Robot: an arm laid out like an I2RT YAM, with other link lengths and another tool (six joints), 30 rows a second.
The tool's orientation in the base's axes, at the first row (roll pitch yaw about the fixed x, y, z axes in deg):
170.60, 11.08, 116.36
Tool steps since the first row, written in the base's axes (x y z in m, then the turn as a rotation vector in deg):
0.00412, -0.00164, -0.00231, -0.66, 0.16, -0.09
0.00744, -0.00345, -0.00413, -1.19, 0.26, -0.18
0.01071, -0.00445, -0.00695, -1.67, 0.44, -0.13
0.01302, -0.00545, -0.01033, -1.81, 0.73, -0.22
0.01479, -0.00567, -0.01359, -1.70, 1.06, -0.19
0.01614, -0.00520, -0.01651, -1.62, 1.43, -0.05
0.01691, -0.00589, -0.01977, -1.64, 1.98, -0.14
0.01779, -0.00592, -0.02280, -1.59, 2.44, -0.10
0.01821, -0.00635, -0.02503, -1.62, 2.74, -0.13
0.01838, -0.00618, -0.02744, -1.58, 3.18, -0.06
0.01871, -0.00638, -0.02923, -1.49, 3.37, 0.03
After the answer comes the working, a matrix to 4 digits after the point.
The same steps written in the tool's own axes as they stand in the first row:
-0.00279, 0.00245, 0.00335, 0.45, -0.51, -0.08
-0.00548, 0.00420, 0.00605, 0.78, -0.94, -0.13
-0.00724, 0.00613, 0.00963, 1.14, -1.27, -0.30
-0.00848, 0.00713, 0.01353, 1.47, -1.27, -0.28
-0.00882, 0.00805, 0.01712, 1.71, -1.02, -0.31
-0.00843, 0.00897, 0.02021, 1.97, -0.75, -0.46
-0.00875, 0.00880, 0.02361, 2.48, -0.53, -0.44
-0.00858, 0.00906, 0.02675, 2.86, -0.26, -0.51
-0.00871, 0.00887, 0.02905, 3.14, -0.15, -0.51
-0.00817, 0.00871, 0.03141, 3.50, 0.10, -0.62
-0.00815, 0.00862, 0.03323, 3.61, 0.28, -0.70

The tool's axes in the first row as the columns of a matrix, in the base's axes (rounded; the answer above uses it unrounded):
-0.4357, 0.8701, 0.2305
0.8793, 0.4662, -0.0974
-0.1922, 0.1603, -0.9682

